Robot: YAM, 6 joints.
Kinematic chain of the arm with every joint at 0, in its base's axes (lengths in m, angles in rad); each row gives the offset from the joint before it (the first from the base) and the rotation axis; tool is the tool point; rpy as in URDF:
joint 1: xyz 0 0 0.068 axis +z
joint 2: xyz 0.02 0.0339 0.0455 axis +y
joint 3: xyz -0.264 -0.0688 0 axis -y
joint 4: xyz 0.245 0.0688 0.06 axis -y
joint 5: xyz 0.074 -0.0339 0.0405 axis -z
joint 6: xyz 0.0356 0 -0.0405 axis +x
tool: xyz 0 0 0 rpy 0 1.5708 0
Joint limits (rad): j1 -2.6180..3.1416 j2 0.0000..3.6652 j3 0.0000..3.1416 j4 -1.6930..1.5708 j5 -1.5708..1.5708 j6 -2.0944..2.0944
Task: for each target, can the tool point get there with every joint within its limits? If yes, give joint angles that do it. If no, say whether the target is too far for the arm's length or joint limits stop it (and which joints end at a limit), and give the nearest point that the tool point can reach.
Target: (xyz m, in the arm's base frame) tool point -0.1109 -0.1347 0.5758
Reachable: yes | joints -2.0742 1.1485 1.5899 0.3346 1.1263 1.6508
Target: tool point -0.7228 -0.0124 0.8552
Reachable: no: too far | nearest point -0.4505 -0.0010 0.5678 | short by 0.396 m
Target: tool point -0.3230 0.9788 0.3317
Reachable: no: too far | nearest point -0.1980 0.5999 0.2456 | short by 0.408 m
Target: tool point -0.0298 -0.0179 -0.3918
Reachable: no: joint limits stop it (at a limit: joint 2) | nearest point -0.0589 -0.0354 -0.3325 | short by 0.068 m
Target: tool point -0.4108 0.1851 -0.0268
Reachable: yes | joints 2.6543 2.6048 1.3234 0.6285 -0.9442 1.2584
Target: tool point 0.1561 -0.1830 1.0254
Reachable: no: too far | nearest point 0.1085 -0.1271 0.7218 | short by 0.312 m
